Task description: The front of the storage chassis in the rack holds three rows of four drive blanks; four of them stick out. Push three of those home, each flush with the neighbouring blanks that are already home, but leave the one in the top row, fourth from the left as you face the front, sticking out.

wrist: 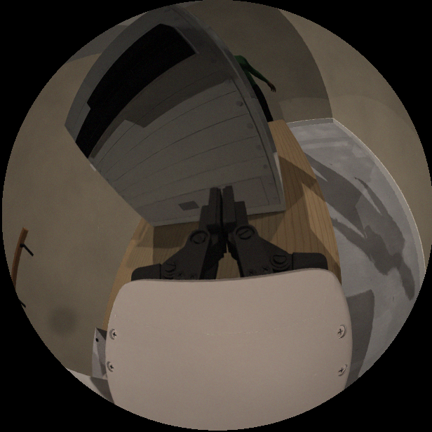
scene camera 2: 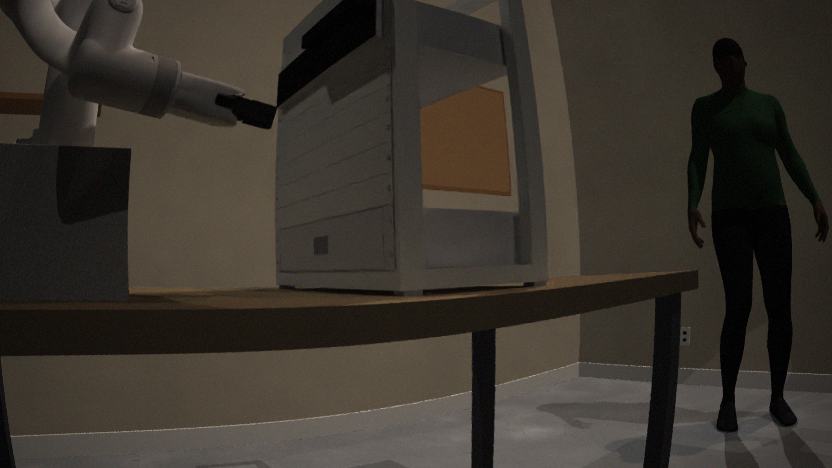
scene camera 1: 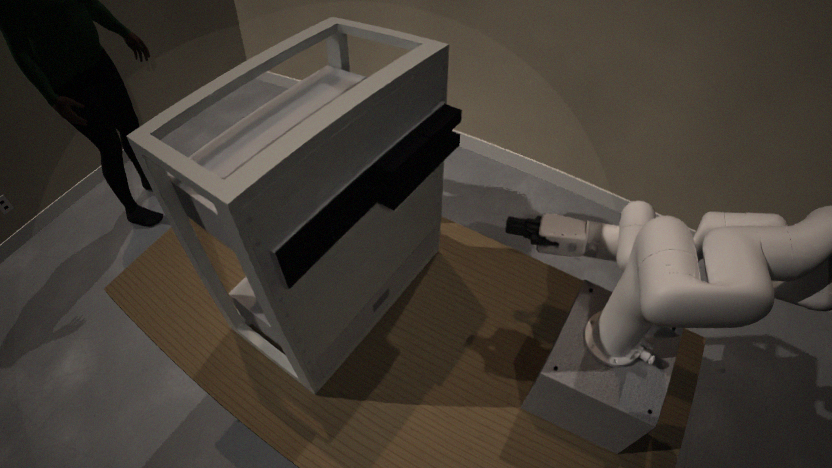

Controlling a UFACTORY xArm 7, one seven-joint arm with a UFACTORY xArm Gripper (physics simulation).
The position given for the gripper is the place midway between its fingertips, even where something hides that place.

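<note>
There's a grey rack (scene camera 1: 330,194), (wrist: 150,78), (scene camera 2: 348,185), and you've also got the gripper (scene camera 2: 271,118), (wrist: 223,201).
</note>
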